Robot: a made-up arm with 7 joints. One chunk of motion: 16 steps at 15 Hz.
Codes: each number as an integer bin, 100 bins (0 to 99) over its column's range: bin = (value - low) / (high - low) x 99, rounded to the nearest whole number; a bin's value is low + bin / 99 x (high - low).
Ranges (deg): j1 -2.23..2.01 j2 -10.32..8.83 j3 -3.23..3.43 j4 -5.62..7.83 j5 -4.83..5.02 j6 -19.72..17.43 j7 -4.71..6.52
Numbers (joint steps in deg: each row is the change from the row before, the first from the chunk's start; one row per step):
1: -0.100 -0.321 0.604 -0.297 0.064 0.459 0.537
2: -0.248 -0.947 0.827 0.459 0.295 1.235 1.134
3: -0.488 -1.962 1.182 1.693 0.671 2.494 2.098
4: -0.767 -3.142 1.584 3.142 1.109 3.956 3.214
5: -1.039 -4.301 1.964 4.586 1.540 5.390 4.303
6: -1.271 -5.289 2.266 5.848 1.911 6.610 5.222
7: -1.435 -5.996 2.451 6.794 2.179 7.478 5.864
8: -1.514 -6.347 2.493 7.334 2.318 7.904 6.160
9: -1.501 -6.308 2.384 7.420 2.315 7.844 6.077
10: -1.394 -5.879 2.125 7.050 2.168 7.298 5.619
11: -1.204 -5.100 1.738 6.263 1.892 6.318 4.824
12: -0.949 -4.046 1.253 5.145 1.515 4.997 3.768
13: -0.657 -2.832 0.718 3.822 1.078 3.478 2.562
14: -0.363 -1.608 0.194 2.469 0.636 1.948 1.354
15: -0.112 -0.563 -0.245 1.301 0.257 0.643 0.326
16: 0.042 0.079 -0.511 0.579 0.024 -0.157 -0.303
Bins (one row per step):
1: 50 52 57 39 49 54 46
2: 46 48 60 45 52 56 52
3: 41 43 66 54 55 59 60
4: 34 37 72 64 60 63 70
5: 28 31 77 75 64 67 79
6: 22 26 82 84 68 70 88
7: 19 22 84 91 70 72 93
8: 17 21 85 95 72 74 96
9: 17 21 83 96 72 73 95
10: 20 23 80 93 70 72 91
11: 24 27 74 87 68 69 84
12: 30 32 67 79 64 66 75
13: 37 39 59 69 59 62 64
14: 44 45 51 60 55 58 53
15: 49 50 44 51 51 54 44
16: 53 54 40 46 49 52 39

